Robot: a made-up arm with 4 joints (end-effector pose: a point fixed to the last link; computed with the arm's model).
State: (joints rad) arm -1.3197 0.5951 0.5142 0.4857
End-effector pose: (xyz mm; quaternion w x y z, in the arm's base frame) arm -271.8 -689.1 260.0 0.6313 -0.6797 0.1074 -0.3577
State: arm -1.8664 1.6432 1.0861 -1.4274
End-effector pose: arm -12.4 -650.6 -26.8 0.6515 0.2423 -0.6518 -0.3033
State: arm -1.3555 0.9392 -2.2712 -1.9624
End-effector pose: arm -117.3 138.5 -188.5 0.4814 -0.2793 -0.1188 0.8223
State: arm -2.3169 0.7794 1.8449 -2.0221
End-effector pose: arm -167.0 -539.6 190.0 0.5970 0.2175 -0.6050 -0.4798
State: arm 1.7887 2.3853 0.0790 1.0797
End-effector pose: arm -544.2 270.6 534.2 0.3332 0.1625 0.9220 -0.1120
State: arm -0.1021 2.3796 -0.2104 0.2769
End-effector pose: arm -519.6 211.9 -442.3 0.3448 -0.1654 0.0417 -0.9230
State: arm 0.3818 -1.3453 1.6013 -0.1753
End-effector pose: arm 257.0 -260.8 -584.3 0.6466 -0.2803 0.5138 0.4894
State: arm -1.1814 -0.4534 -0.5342 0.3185
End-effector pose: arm 530.2 -397.3 129.0 0.7282 -0.5972 -0.1430 0.3045
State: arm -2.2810 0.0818 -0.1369 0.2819
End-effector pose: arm 219.9 -110.6 708.7 0.2817 -0.9562 -0.0713 0.0354
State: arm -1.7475 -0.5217 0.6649 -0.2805
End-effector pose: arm 85.7 -659.6 435.4 0.6221 -0.6739 0.3736 -0.1389
